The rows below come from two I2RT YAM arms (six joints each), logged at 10 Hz.
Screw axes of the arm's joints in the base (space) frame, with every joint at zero. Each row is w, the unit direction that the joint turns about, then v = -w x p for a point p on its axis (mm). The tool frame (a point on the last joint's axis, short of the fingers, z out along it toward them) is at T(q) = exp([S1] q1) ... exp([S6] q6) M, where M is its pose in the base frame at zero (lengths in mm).
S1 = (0, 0, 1, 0, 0, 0)
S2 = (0, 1, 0, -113.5, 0, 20)
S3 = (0, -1, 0, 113.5, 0, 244)
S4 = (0, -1, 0, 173.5, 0, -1)
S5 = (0, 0, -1, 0, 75, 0)
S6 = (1, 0, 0, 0, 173.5, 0)
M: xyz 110.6 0 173.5 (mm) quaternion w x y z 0.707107 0 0.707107 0
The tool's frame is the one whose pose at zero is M.
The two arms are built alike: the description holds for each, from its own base.
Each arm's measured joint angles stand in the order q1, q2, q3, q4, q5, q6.
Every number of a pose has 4 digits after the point. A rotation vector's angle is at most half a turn.
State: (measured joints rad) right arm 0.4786 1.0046 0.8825 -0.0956 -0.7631 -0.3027; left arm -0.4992 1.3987 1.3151 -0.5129 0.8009 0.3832
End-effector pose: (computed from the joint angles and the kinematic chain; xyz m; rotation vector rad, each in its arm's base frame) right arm 0.1895 0.1260 0.3445 -1.1609 1.3718 0.8043; left arm 0.2561 -0.1688 0.3574 1.2903 1.6564 -0.9287
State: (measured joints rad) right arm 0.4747 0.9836 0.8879 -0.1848 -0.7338 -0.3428; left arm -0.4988 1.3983 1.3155 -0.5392 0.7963 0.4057
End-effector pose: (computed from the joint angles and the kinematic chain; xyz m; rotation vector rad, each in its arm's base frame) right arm 0.1847 0.1217 0.3418 -1.1746 1.4223 0.7674; left arm 0.2549 -0.1679 0.3555 1.3067 1.6665 -0.9192
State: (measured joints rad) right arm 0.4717 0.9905 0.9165 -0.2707 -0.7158 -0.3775; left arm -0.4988 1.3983 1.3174 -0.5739 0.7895 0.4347
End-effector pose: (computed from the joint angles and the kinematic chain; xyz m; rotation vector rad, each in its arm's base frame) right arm 0.1844 0.1203 0.3419 -1.1945 1.4715 0.7455; left arm 0.2534 -0.1668 0.3533 1.3286 1.6794 -0.9066
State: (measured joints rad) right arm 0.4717 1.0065 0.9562 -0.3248 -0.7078 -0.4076; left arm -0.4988 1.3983 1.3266 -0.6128 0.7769 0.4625
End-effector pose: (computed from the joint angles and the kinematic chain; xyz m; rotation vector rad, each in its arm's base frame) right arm 0.1859 0.1208 0.3472 -1.2151 1.4840 0.7274; left arm 0.2518 -0.1656 0.3530 1.3482 1.6930 -0.8876
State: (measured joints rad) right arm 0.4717 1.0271 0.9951 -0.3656 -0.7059 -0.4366; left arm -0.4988 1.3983 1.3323 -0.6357 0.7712 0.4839
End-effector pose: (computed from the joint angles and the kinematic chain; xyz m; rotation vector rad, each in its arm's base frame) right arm 0.1885 0.1221 0.3524 -1.2373 1.4861 0.7137; left arm 0.2508 -0.1649 0.3530 1.3643 1.6955 -0.8755
